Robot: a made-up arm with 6 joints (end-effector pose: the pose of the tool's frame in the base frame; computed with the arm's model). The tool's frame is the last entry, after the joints. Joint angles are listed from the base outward.
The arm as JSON. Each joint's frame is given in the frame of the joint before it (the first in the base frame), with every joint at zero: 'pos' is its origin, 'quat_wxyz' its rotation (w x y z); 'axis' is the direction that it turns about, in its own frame. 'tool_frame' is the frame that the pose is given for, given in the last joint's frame.
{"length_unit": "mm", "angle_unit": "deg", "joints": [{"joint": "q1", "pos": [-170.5, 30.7, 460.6], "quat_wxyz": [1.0, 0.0, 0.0, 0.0], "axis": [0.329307, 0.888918, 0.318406]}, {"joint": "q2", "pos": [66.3, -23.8, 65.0], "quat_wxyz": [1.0, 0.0, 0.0, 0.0], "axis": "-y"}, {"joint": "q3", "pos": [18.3, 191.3, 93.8], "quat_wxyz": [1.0, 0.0, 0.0, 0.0], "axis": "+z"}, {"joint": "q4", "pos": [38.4, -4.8, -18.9], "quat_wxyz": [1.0, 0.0, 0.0, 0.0], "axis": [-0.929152, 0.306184, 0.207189]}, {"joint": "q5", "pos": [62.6, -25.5, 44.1], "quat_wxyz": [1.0, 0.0, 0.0, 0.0], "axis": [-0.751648, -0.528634, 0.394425]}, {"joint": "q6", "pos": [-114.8, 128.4, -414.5], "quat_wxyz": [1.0, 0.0, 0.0, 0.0], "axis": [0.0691, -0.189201, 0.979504]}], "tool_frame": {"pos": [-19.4, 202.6, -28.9], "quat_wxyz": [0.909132, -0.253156, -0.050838, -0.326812]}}
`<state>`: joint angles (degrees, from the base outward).
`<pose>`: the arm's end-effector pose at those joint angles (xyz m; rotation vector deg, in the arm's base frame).
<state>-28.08 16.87 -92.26 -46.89 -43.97 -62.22</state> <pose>0.0355 0.0240 1.0250 127.73 39.09 -84.47</pose>
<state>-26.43 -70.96 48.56 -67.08 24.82 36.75</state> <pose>-0.2633 0.6681 0.5786 31.33 7.57 -13.00</pose>
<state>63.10 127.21 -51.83 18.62 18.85 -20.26</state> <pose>0.3190 0.2874 0.4376 14.22 -8.51 -115.36</pose>
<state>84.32 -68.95 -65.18 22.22 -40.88 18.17</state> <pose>-0.5028 0.4602 0.6458 -117.36 105.84 13.70</pose>
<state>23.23 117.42 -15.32 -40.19 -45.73 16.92</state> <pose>-0.5006 0.5807 0.6692 84.17 -66.07 -0.31</pose>
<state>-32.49 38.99 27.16 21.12 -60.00 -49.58</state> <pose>0.0980 0.5571 0.2915 -14.27 -5.41 -92.23</pose>
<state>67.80 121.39 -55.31 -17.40 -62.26 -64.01</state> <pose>0.0557 0.1054 1.0250 93.53 91.77 -43.17</pose>
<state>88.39 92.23 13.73 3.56 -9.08 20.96</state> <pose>-0.2414 0.6088 0.4412 15.75 -16.39 -14.08</pose>
